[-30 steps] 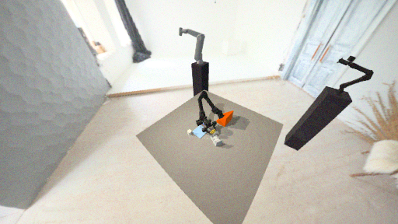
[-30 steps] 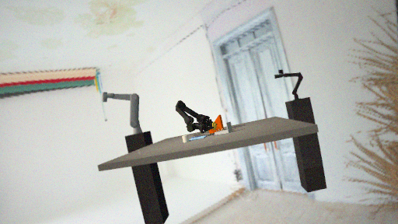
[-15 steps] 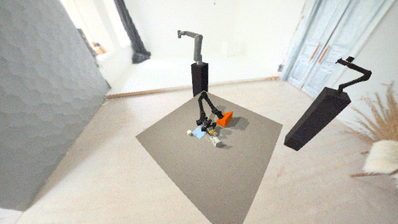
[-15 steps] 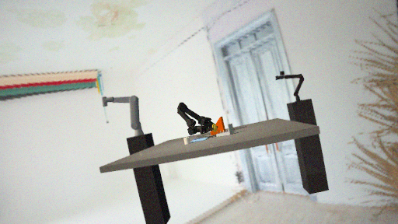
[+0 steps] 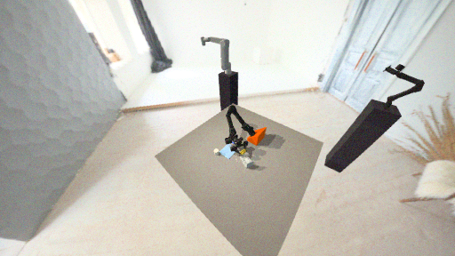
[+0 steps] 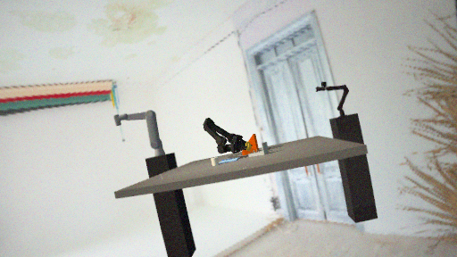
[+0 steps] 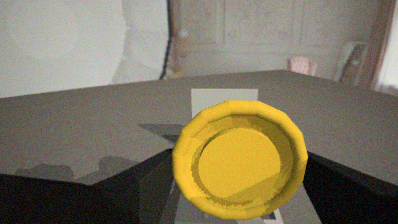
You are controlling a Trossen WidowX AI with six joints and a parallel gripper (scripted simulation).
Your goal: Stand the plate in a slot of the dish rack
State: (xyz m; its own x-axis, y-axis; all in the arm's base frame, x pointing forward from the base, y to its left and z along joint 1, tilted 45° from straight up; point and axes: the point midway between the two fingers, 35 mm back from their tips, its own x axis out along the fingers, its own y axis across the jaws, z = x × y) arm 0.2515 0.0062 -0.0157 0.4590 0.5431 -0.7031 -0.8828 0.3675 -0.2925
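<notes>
My gripper tip is 20 mm short of the dish rack, 50 mm to the right of it and 50 mm above it. Also, from my gripper tip: yellow plate 10 mm to the right; light-blue mat 30 mm ahead, 160 mm to the right, 70 mm below; cream round object 120 mm ahead, 240 mm to the right, 50 mm below.
</notes>
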